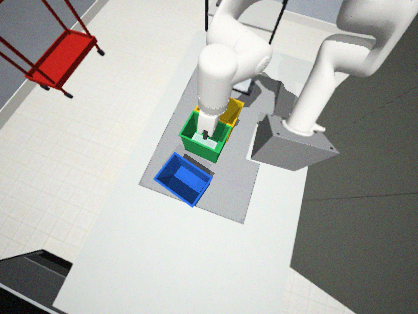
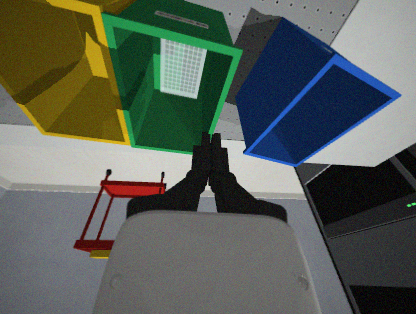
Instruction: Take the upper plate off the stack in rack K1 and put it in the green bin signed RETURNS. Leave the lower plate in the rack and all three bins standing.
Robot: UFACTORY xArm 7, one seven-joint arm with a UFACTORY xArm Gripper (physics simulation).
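Places are measured from the arm's base along level axes (x ahead, y left, z up), in millimetres.
Pixels of known places: gripper, fingertip midpoint: (image 1: 208,134) (image 2: 209,143); arm's base, link origin: (image 1: 296,128).
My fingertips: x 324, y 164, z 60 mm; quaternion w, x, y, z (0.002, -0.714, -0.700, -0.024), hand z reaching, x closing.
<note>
Ahead of a thing's pixels: the offset from my fingertips to its top centre. Level surfaces: height alone.
A clear gridded plate @[46 mm right, 41 mm ahead, 242 mm down] (image 1: 200,141) (image 2: 182,70) lies inside the green bin @[46 mm right, 26 mm ahead, 79 mm down] (image 1: 200,151) (image 2: 215,36), low down; the bin stands upright. The bin's sign is too blurred to read. My gripper (image 1: 205,134) (image 2: 209,143) is shut and empty, above the green bin, near its edge on the blue bin's side. The blue bin @[165 mm left, 46 mm ahead, 79 mm down] (image 1: 188,188) (image 2: 272,65) stands turned at an angle, apart from the green one. The yellow bin @[174 mm right, 4 mm ahead, 79 mm down] (image 1: 234,110) (image 2: 75,112) stands on the other side of the green bin. A pale item @[478 mm right, 37 mm back, 224 mm down] (image 1: 243,86) shows partly behind the arm; I cannot tell whether it is rack K1 or a plate.
The bins stand on a grey perforated mat @[258 mm down] (image 1: 227,197) on a white table @[271 mm down] (image 1: 190,260). The arm's grey base block (image 1: 287,145) is at the right. A red cart (image 1: 62,57) (image 2: 132,190) stands on the floor beyond the table.
</note>
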